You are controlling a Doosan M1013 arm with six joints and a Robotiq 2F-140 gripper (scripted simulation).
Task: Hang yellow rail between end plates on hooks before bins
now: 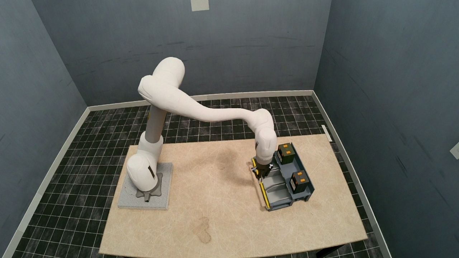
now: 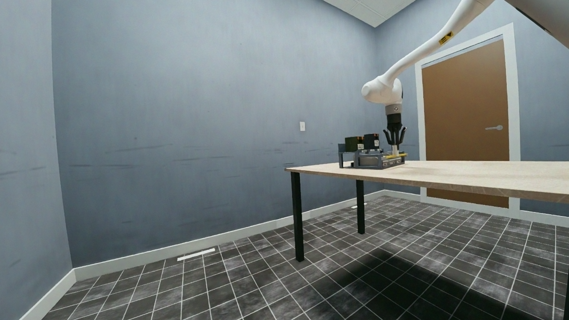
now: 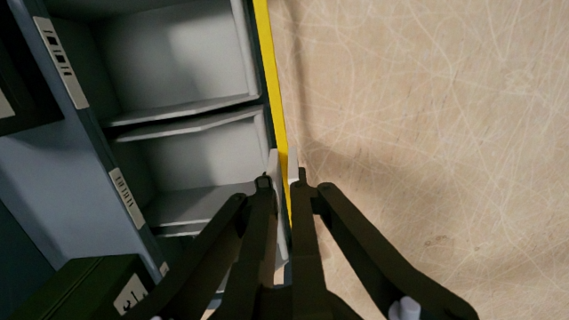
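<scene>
The yellow rail lies 30 mm below my hand.
</scene>
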